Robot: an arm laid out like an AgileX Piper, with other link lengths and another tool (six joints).
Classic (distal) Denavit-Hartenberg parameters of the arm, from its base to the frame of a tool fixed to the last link. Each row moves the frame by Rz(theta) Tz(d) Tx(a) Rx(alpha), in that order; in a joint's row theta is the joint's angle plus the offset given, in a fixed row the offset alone. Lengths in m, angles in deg.
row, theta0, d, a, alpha
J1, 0, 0.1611, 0, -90
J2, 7.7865, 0, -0.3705, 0
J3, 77.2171, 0, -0.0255, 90
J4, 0, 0.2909, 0, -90
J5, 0, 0, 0, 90
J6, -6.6, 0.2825, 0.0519, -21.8
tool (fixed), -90, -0.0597, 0, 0
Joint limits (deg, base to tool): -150..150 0..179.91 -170..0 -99.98..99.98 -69.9..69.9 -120..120
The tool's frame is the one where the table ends.
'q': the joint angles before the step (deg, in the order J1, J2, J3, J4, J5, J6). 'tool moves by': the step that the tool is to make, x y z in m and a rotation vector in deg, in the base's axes. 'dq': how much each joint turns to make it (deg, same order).
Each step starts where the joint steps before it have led.
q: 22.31 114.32 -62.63 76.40 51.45 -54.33
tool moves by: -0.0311 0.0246 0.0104 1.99 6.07 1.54
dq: 3.12 -0.01 0.18 1.06 3.02 5.00
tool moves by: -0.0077 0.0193 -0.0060 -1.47 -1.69 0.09
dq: 3.65 0.01 0.01 1.19 -4.04 -0.01
